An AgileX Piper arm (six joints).
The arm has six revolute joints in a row. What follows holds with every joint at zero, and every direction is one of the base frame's. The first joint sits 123 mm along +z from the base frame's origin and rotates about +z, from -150 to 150 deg. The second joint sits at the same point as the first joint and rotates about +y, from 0 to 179.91 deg. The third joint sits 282.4 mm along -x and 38.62 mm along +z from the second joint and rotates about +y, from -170 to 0 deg. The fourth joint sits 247.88 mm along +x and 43.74 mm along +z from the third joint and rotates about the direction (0.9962, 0, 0.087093), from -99.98 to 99.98 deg. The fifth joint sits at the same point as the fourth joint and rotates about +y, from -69.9 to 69.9 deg. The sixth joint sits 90.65 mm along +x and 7.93 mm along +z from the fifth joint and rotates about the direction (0.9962, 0, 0.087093), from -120 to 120 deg. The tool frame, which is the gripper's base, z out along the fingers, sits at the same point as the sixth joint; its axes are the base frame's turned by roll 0, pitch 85.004 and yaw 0 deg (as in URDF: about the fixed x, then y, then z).
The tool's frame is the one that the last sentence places.
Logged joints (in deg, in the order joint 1, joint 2, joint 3, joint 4, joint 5, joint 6), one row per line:
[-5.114, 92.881, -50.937, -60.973, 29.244, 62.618]
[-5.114, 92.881, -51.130, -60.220, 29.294, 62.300]
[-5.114, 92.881, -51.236, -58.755, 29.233, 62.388]
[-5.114, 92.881, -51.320, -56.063, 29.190, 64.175]
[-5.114, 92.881, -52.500, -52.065, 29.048, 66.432]
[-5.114, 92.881, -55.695, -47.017, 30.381, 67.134]
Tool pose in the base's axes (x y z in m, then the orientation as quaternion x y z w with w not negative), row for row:
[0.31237, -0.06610, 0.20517, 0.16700, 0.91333, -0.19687, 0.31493]
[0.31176, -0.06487, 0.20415, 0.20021, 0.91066, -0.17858, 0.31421]
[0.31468, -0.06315, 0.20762, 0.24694, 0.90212, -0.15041, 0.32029]
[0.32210, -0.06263, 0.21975, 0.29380, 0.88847, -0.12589, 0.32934]
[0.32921, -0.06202, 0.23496, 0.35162, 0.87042, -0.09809, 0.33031]
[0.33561, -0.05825, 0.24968, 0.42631, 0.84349, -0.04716, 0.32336]
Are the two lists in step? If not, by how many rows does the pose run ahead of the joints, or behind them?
The pose runs 2 rows ahead of the joints: the pose in row i belongs to the joints in row i + 2.
